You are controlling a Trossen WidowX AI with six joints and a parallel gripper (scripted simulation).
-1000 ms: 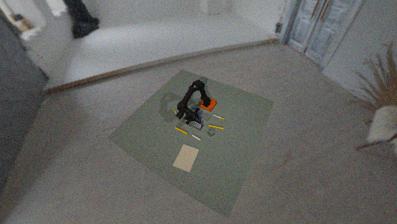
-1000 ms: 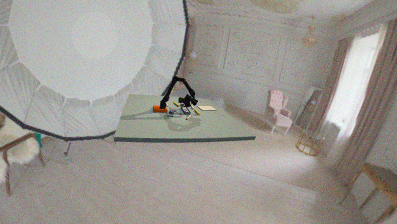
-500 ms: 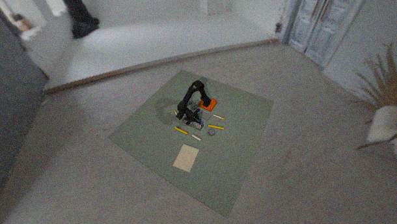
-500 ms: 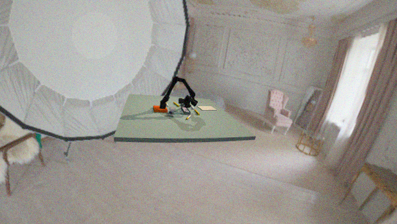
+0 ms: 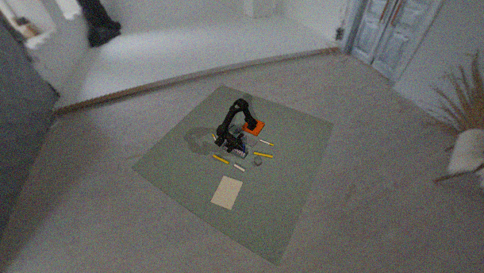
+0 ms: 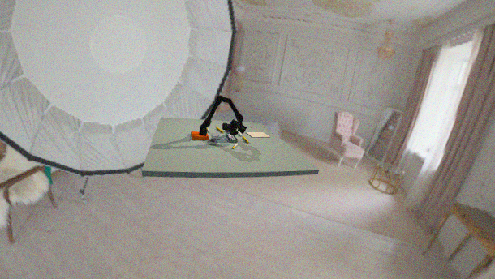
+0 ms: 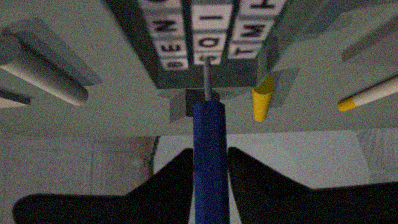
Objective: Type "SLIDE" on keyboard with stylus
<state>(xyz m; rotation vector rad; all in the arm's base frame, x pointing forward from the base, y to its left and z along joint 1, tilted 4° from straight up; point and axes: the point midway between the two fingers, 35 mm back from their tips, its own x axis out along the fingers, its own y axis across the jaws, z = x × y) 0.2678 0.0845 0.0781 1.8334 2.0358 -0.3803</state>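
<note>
My gripper tip is now 12 cm short of the whitish cylinder, 5 cm to the right of it and 6 cm above it. Also, from my gripper tip: grey block 13 cm to the left, 6 cm below; then blue stylus 1 cm below; then grey flat plate 14 cm behind, 6 cm to the right, 7 cm below.
</note>
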